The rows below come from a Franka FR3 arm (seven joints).
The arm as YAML. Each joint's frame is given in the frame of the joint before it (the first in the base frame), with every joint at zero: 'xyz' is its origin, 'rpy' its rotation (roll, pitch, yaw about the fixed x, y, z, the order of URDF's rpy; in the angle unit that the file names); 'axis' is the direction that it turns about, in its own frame. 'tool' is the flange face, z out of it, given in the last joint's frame.
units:
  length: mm
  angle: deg
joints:
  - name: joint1
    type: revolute
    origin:
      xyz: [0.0, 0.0, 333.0]
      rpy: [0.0, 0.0, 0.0]
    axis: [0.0, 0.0, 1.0]
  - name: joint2
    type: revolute
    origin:
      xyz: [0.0, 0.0, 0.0]
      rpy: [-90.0, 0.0, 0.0]
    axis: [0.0, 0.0, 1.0]
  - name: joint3
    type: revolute
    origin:
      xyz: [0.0, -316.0, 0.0]
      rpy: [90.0, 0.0, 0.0]
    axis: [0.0, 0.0, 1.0]
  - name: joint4
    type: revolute
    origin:
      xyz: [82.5, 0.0, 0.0]
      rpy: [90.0, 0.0, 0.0]
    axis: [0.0, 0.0, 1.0]
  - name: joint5
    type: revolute
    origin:
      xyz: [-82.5, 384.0, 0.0]
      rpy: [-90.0, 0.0, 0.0]
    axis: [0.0, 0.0, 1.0]
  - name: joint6
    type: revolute
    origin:
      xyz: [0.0, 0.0, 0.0]
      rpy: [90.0, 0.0, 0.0]
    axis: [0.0, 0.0, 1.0]
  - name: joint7
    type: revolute
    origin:
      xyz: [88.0, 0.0, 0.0]
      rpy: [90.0, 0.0, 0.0]
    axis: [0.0, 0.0, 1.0]
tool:
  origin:
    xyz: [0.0, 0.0, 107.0]
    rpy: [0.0, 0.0, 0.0]
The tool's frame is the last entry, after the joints.
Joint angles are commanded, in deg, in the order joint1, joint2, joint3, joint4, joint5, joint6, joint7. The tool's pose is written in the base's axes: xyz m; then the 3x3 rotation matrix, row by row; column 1 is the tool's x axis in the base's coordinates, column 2 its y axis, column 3 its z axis. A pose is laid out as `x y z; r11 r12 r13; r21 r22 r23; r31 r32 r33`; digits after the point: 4 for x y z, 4 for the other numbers.
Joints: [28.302, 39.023, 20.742, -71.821, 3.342, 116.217, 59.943]
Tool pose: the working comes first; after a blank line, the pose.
Where each joint sits with the arm in this pose, in the base's axes (m; each line is computed from the numbers above, not from the rounded line before):
joint1: 0.0000 0.0000 0.3330
joint2: 0.0000 0.0000 0.3330
joint3: 0.1752 0.0943 0.5785
joint4: 0.2141 0.1485 0.5299
joint5: 0.4839 0.4302 0.4842
joint6: 0.4839 0.4302 0.4842
joint7: 0.5493 0.4883 0.4945
the tool: 0.5384 0.5184 0.3924

0.5384 0.5184 0.3924; 0.9451 -0.3107 -0.1013; -0.2722 -0.9199 0.2822; -0.1809 -0.2391 -0.9540
